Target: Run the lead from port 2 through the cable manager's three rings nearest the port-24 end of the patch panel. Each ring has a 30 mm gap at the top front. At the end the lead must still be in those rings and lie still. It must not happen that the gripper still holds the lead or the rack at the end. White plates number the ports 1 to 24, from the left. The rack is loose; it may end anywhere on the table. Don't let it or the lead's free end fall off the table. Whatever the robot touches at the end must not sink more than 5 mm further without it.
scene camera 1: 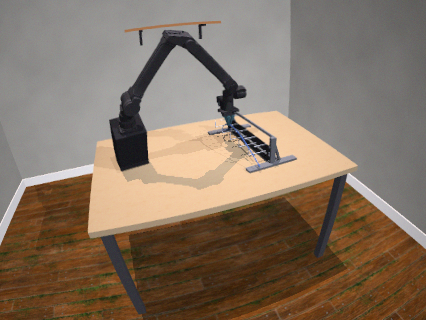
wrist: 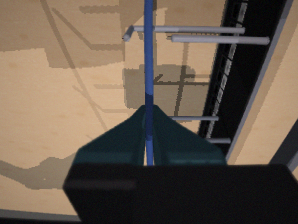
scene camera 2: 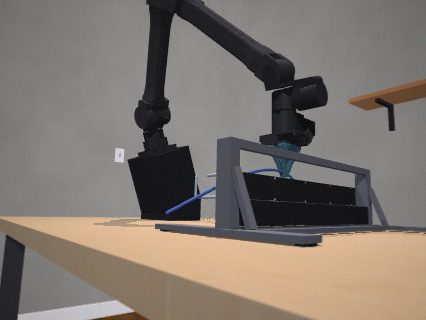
Path:
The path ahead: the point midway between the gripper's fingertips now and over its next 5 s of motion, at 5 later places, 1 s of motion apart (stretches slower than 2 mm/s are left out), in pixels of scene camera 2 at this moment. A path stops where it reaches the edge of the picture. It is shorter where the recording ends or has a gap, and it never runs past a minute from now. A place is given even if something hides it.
My gripper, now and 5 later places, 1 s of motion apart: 284,177; 285,184; 284,198; 285,201; 298,201; 299,197

